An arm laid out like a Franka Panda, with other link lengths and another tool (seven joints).
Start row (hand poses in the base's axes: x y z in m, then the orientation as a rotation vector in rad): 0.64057, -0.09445, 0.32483, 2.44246, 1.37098, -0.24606
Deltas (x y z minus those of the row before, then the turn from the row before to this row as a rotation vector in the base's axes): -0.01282, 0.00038, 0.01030, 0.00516, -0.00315, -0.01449; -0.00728, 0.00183, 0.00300, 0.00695, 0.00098, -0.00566; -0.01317, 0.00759, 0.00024, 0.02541, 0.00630, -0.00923; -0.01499, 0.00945, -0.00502, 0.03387, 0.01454, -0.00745; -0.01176, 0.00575, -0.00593, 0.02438, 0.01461, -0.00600; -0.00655, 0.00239, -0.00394, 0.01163, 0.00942, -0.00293; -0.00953, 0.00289, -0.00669, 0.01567, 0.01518, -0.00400; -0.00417, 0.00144, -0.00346, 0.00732, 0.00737, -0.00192; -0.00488, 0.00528, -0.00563, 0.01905, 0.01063, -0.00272; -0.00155, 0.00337, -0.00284, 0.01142, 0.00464, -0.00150; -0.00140, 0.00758, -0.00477, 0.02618, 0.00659, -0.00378; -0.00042, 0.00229, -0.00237, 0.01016, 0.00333, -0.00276; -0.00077, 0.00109, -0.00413, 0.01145, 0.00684, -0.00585; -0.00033, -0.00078, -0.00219, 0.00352, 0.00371, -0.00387; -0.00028, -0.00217, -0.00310, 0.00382, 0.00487, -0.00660
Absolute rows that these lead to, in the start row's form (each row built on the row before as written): 0.62775, -0.09407, 0.33513, 2.45674, 1.35470, -0.24234; 0.62047, -0.09224, 0.33813, 2.46677, 1.35140, -0.24060; 0.60730, -0.08465, 0.33837, 2.49560, 1.35404, -0.23495; 0.59231, -0.07520, 0.33335, 2.53182, 1.36567, -0.23411; 0.58055, -0.06945, 0.32742, 2.55931, 1.37469, -0.23899; 0.57400, -0.06706, 0.32348, 2.57303, 1.37974, -0.24457; 0.56447, -0.06417, 0.31679, 2.59212, 1.38730, -0.25546; 0.56030, -0.06273, 0.31333, 2.60113, 1.39084, -0.26097; 0.55542, -0.05745, 0.30770, 2.62090, 1.40014, -0.26359; 0.55387, -0.05408, 0.30486, 2.63225, 1.40533, -0.26281; 0.55247, -0.04650, 0.30009, 2.65759, 1.41553, -0.25549; 0.55205, -0.04421, 0.29772, 2.66862, 1.41802, -0.25379; 0.55128, -0.04312, 0.29359, 2.68396, 1.41811, -0.25634; 0.55095, -0.04390, 0.29140, 2.69069, 1.41585, -0.25951; 0.55067, -0.04607, 0.28830, 2.70007, 1.41045, -0.26431
